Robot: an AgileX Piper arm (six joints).
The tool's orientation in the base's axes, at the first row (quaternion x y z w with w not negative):
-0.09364, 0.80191, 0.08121, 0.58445
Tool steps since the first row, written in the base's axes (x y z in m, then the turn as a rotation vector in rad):
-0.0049, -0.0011, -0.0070, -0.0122, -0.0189, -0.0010
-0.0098, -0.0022, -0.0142, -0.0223, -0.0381, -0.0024
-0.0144, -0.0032, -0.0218, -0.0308, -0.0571, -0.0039
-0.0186, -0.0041, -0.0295, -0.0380, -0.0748, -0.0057
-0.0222, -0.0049, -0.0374, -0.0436, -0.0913, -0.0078
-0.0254, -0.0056, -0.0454, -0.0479, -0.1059, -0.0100
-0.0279, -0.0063, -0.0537, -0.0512, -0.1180, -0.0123
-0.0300, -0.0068, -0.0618, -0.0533, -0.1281, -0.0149
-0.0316, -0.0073, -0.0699, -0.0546, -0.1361, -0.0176
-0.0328, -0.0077, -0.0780, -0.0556, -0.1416, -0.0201
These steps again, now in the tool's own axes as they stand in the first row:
0.0082, 0.0000, -0.0027, 0.0056, -0.0153, -0.0155
0.0166, 0.0000, -0.0053, 0.0111, -0.0315, -0.0290
0.0253, 0.0000, -0.0074, 0.0161, -0.0479, -0.0409
0.0339, 0.0000, -0.0092, 0.0209, -0.0633, -0.0512
0.0425, -0.0001, -0.0103, 0.0255, -0.0780, -0.0597
0.0512, -0.0001, -0.0110, 0.0297, -0.0911, -0.0665
0.0599, -0.0004, -0.0109, 0.0336, -0.1021, -0.0718
0.0682, -0.0005, -0.0105, 0.0372, -0.1114, -0.0753
0.0764, -0.0008, -0.0097, 0.0406, -0.1189, -0.0776
0.0845, -0.0010, -0.0084, 0.0436, -0.1240, -0.0791

